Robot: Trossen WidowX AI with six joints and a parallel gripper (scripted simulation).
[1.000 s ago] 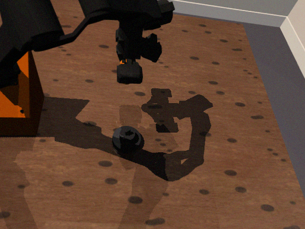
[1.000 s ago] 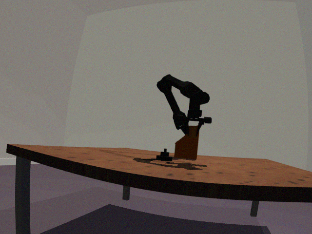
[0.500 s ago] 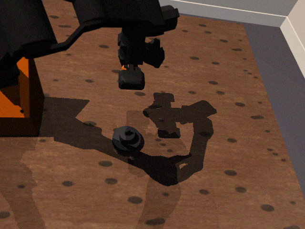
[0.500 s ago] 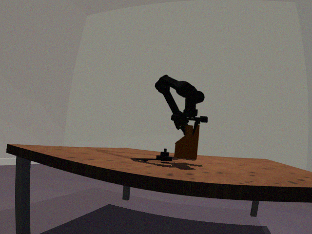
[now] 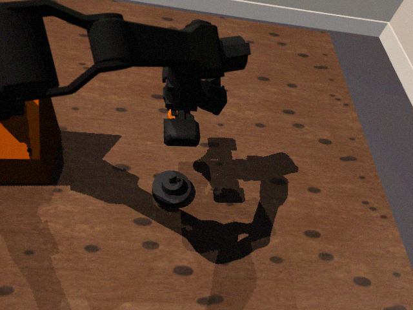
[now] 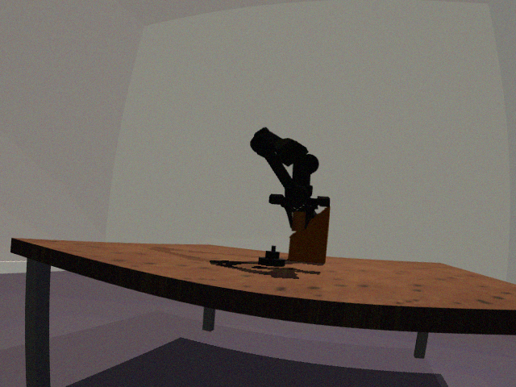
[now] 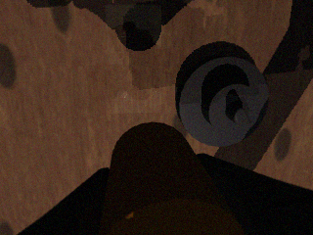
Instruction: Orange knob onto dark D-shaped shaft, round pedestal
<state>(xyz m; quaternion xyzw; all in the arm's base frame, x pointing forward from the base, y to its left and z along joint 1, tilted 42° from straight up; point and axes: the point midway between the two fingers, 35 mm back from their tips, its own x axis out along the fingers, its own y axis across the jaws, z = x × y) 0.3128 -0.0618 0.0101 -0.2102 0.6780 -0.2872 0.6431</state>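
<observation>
Now: gripper tip 1 cm past the dark pedestal, 7 cm to the left of it and 9 cm above it. The rest, counted from my gripper tip: knob (2 cm above).
</observation>
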